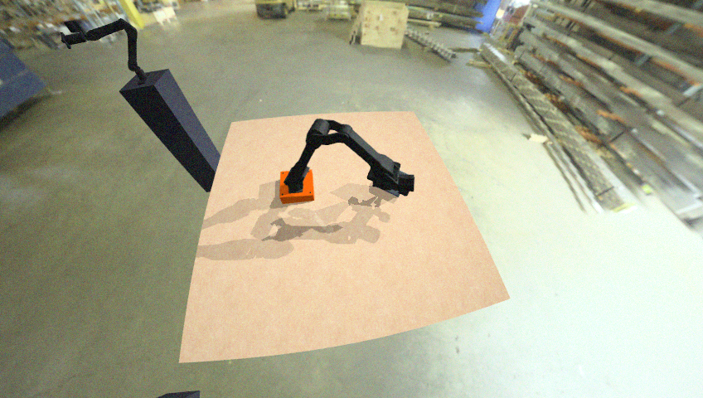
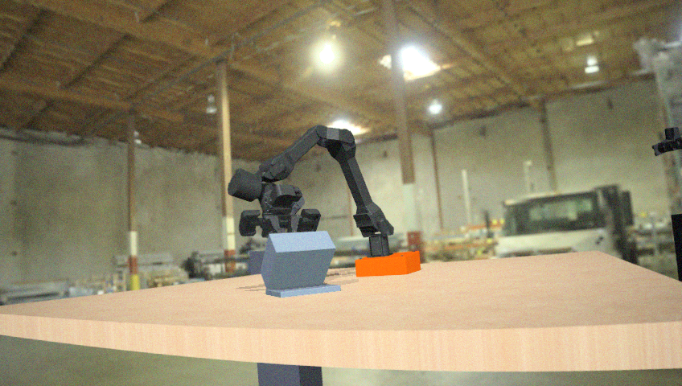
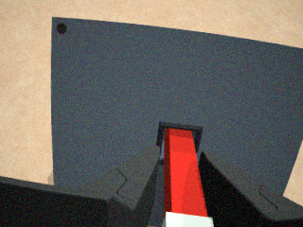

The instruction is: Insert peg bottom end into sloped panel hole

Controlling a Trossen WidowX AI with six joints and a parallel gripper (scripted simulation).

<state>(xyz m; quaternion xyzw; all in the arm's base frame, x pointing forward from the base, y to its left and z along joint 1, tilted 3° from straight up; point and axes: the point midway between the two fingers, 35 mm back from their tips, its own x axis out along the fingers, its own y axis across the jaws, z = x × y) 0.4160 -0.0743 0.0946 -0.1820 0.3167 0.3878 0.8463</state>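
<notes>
The red peg lies 10 mm to the right of my gripper tip, 10 mm behind it and 10 mm above it. Round my gripper tip: blue-grey sloped panel: 30 mm below, 20 mm to the left, 20 mm ahead.
</notes>
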